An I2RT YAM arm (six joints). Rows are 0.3 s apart.
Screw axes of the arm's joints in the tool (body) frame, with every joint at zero. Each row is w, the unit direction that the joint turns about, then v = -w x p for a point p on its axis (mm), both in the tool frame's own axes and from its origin. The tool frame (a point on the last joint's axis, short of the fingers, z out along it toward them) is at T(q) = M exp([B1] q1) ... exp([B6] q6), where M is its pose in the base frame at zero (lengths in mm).
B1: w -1 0 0 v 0 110.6 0
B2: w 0 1 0 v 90.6 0 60
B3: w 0 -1 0 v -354.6 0 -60
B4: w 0 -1 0 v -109.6 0 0
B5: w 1 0 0 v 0 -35.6 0
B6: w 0 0 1 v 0 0 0
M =
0 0 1 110.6
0 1 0 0
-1 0 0 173.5
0 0 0 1
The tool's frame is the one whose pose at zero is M.
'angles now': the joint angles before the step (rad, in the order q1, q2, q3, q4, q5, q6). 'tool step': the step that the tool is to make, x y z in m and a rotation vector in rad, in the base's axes. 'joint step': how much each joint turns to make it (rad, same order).
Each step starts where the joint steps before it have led.
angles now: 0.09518 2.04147 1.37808 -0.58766 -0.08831 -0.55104
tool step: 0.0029 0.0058 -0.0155 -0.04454 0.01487 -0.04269
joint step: 0.01868 0.04210 0.00007 0.02524 0.05950 0.04539
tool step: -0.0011 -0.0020 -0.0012 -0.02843 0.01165 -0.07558
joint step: -0.00041 0.00191 -0.00023 -0.01235 0.04768 0.06406
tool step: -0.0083 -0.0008 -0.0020 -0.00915 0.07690 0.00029
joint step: 0.00040 -0.00056 -0.00045 -0.07755 0.00039 0.00001
